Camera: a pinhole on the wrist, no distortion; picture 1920 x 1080 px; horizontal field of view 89.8 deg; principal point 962.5 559.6 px. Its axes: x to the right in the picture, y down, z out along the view. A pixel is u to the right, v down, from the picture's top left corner.
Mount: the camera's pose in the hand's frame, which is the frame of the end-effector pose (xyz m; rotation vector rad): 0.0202 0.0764 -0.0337 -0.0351 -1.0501 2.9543
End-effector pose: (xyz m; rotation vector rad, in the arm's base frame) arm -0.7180 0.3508 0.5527 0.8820 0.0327 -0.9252
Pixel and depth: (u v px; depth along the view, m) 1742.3 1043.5 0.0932
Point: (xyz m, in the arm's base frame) -0.7689 0.3796 0.5680
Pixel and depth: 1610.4 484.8 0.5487
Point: -1.2444 0.2525 0.8119
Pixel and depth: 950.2 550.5 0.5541
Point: -1.0311 -0.0058 0.6368
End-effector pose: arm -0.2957 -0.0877 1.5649 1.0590 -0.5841 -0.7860
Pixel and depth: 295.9 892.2 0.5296
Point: -0.3869 -0.6408 1.3163
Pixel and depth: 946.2 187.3 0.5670
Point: -0.7259 -0.4226 1.6738
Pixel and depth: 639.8 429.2 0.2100
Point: -0.3657 -0.2452 1.5946
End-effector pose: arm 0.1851 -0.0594 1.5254 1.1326 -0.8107 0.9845
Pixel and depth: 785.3 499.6 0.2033
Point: 0.2392 -0.1818 1.5908
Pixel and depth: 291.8 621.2 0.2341
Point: 0.3241 -0.1689 1.6914
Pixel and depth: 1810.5 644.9 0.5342
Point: 0.2745 -0.5249 1.0890
